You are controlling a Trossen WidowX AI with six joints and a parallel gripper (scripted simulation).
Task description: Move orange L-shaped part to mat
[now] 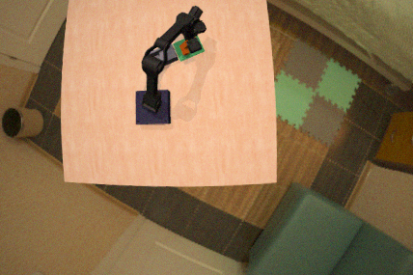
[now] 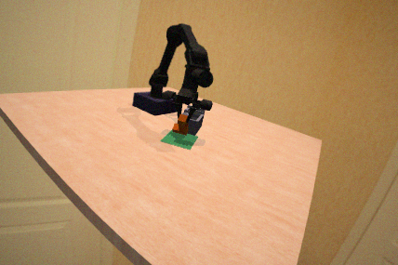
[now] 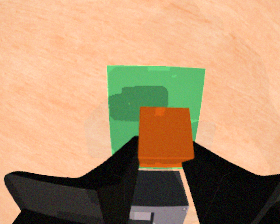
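Now: the green mat 100 mm below my gripper tip, 20 mm to the left of it and 10 mm behind it. The rest, counted from my gripper tip: orange L-shaped part 30 mm below, 30 mm behind, 20 mm to the left.
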